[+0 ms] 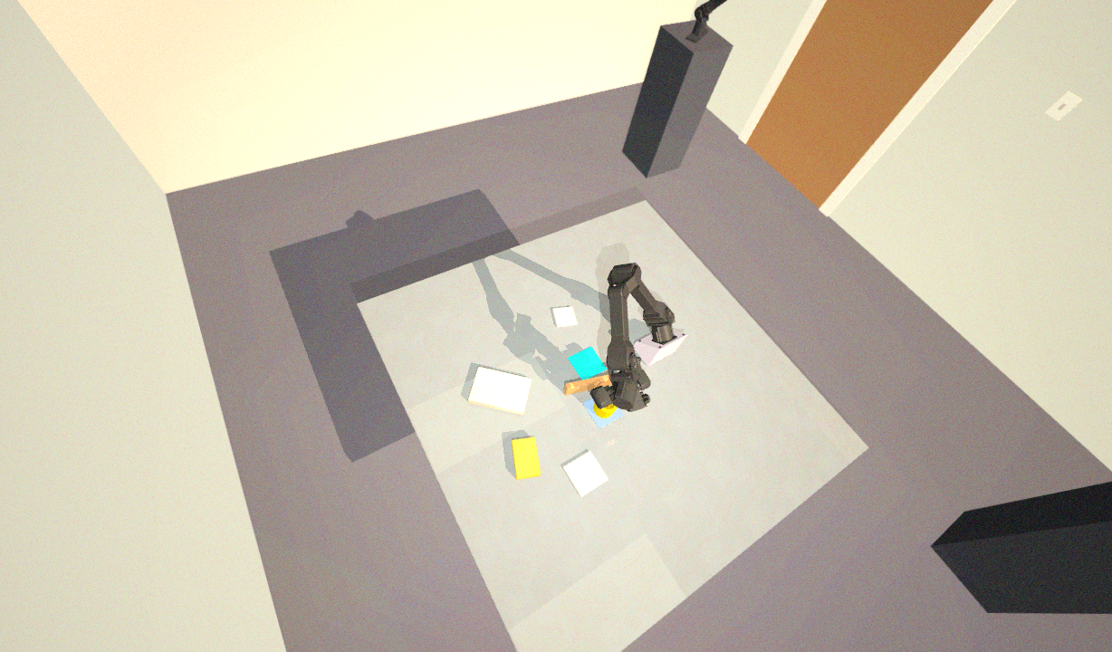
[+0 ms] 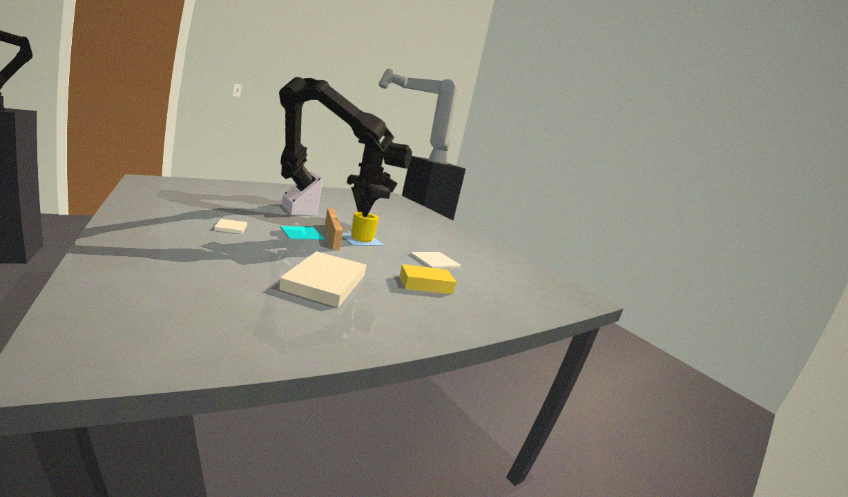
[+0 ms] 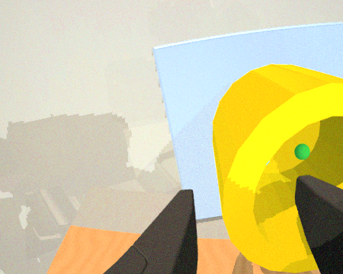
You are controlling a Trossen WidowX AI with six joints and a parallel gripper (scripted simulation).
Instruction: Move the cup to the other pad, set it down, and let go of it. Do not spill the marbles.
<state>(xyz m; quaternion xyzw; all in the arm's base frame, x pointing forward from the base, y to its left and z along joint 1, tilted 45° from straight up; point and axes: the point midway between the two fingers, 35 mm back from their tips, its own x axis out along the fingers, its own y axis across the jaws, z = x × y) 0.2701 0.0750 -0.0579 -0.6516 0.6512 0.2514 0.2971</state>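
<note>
The yellow cup lies 30 mm below my gripper tip and 20 mm ahead of it. Round my gripper tip: light-blue pad: 70 mm below, 20 mm ahead; green marble: 50 mm below, 40 mm ahead, 10 mm to the right; blue marble: 50 mm below, 20 mm ahead, 10 mm to the right.
</note>
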